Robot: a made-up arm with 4 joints.
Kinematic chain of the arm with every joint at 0, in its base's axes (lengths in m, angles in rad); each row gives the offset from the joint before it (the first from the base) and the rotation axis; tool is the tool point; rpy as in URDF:
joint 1: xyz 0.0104 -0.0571 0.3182 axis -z
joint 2: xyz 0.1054 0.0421 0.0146 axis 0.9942 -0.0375 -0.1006
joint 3: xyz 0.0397 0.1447 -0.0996 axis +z
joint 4: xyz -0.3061 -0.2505 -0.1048 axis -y
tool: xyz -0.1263 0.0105 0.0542 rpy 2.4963 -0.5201 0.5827
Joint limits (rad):
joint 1: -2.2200..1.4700
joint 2: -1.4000..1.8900
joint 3: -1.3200..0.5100
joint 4: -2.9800..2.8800
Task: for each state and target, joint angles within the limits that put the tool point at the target. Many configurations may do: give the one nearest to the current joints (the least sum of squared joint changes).
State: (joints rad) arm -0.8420 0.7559 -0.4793 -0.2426
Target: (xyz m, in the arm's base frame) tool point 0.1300 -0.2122 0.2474
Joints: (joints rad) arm -1.2448 0.0306 0.3631 -0.7463
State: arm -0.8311 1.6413 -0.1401 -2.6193
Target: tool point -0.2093 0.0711 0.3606
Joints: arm -0.7970 1.8204 -0.3086 -2.5263
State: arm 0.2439 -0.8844 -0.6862 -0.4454
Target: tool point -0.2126 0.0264 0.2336
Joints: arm 0.2403 -0.9250 -0.5796 -1.2836
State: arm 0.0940 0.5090 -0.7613 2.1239
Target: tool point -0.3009 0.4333 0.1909
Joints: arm -0.2886 0.4334 -1.2758 1.7337
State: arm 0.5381 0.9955 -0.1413 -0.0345
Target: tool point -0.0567 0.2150 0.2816
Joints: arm 0.8028 1.1553 -0.1698 -0.7653
